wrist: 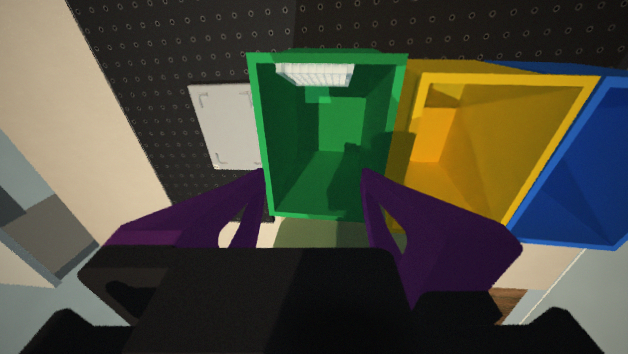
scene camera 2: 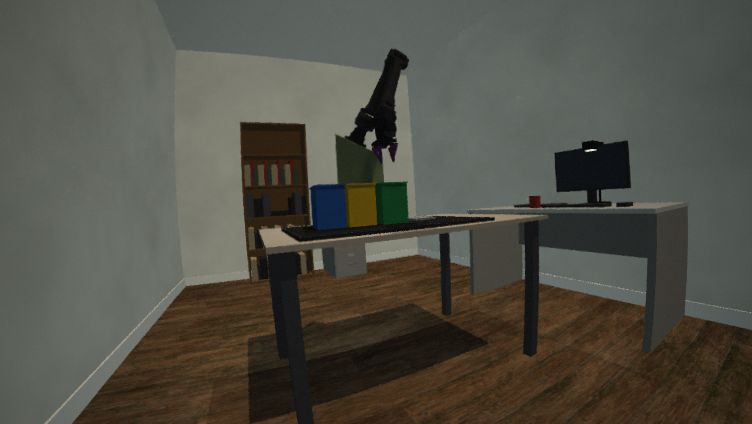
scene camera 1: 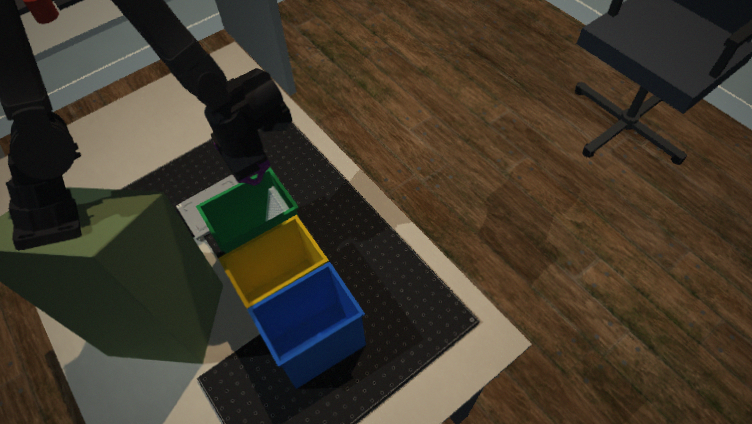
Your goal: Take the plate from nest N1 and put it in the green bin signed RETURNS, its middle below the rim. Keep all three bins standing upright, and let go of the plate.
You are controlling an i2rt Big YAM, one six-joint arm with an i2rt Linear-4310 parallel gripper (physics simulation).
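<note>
The white ribbed plate (scene camera 1: 275, 204) (wrist: 316, 74) is inside the green bin (scene camera 1: 231, 244) (scene camera 2: 392, 203) (wrist: 327, 211), leaning close along its far wall in the wrist view. Its middle looks to be below the rim. The green bin stands upright beside the yellow bin (scene camera 1: 276, 263) (scene camera 2: 361, 204) (wrist: 480, 150), and the blue bin (scene camera 1: 329, 344) (scene camera 2: 328, 206) (wrist: 575, 165) stands upright at the end of the row. My gripper (scene camera 2: 386, 160) (wrist: 312, 177) is open and empty, well above the green bin. No sign lettering can be read.
A pale flat nest board (scene camera 1: 192, 213) (wrist: 225, 125) lies beside the green bin on the black perforated mat (scene camera 1: 437, 300) (wrist: 145, 85). A tall olive block (scene camera 1: 157, 294) (scene camera 2: 360, 165) stands behind the bins, by the arm's base. A desk with a monitor (scene camera 2: 592, 167) is farther right in scene camera 2.
</note>
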